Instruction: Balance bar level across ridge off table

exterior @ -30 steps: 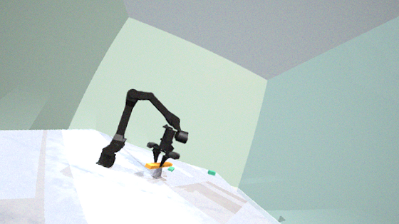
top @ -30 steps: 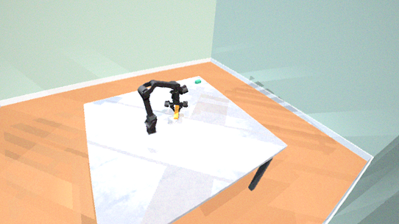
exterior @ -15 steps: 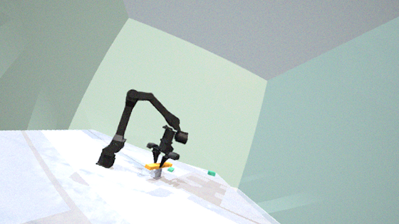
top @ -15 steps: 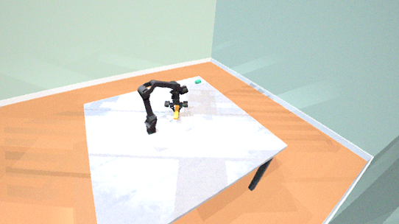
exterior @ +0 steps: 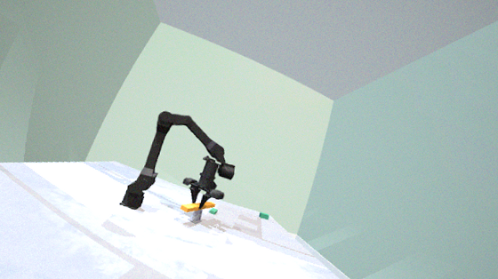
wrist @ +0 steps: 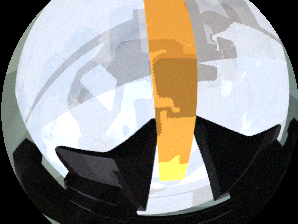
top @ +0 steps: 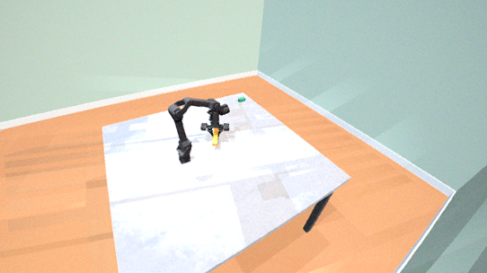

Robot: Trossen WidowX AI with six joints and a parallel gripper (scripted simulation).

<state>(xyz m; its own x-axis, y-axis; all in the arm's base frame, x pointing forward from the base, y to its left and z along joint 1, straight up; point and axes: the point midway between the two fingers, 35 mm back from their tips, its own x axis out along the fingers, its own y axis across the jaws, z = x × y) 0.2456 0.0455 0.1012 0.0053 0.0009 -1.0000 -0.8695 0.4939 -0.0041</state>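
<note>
My gripper tip is now 1 cm short of the orange bar and 3 cm to the right of it.
</note>
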